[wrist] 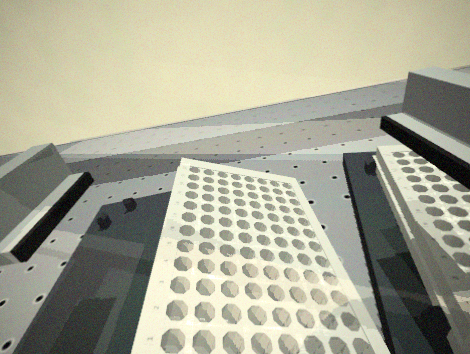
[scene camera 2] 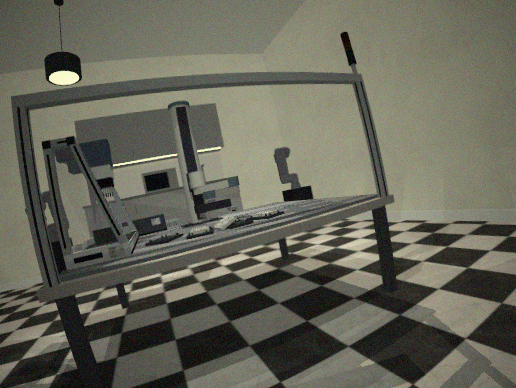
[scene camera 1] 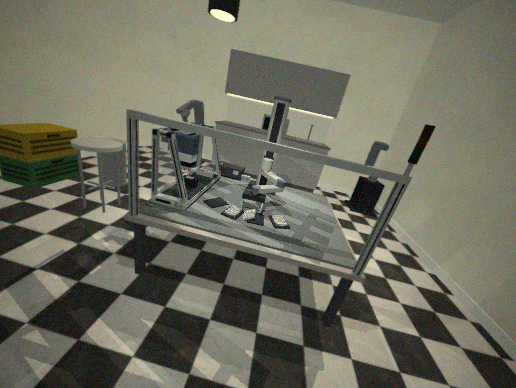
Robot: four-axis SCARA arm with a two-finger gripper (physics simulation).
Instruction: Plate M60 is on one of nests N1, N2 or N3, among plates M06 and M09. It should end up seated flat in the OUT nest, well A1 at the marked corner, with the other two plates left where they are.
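Frame: origin at the arm's base, x up, y back, z right, level; centimetres.
Seen in the pictures: gripper, fingertip midpoint: (wrist: 226,132) (scene camera 2: 222,211) (scene camera 1: 250,208); arm's base at its link origin: (scene camera 2: 201,223).
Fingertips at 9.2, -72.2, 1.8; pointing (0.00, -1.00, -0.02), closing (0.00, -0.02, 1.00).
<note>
Offsets run from my fingertips to a thing's top centre, as dx, dy, dz. "spot": to the spot under its first point.
White plate M60 @(-3.1, +1.1, +0.1) (scene camera 1: 249,215) (wrist: 240,270) lies askew, partly over the dark OUT nest @(-5.7, +1.3, -5.2) (scene camera 1: 257,220) (wrist: 107,255), shifted toward N2, and looks tilted. Its print is out of the wrist view. My gripper (scene camera 1: 253,207) (wrist: 226,132) is open and empty above it, one finger far to each side of the plate in the wrist view. Another white plate @(-5.3, +1.2, +12.0) (scene camera 1: 232,211) (scene camera 2: 200,230) (wrist: 432,187) sits on the dark N2 nest @(spot: -6.7, -0.8, +6.7) (wrist: 367,215). A third plate @(-5.3, +4.5, -22.8) (scene camera 1: 279,220) sits on N1. I cannot read their names. The OUT nest's marked corner is hidden.
Nest N3 @(-5.7, +9.9, +28.5) (scene camera 1: 216,202) (scene camera 2: 165,238) is dark and bears no plate. A slanted frame station @(spot: +18.8, -8.1, +49.6) (scene camera 1: 182,170) (scene camera 2: 95,200) stands at the table's left. A profile frame (scene camera 1: 325,161) (scene camera 2: 200,81) borders the table. A dark box @(spot: +0.1, +75.8, +33.3) (scene camera 1: 232,171) (scene camera 2: 151,224) stands toward the back.
</note>
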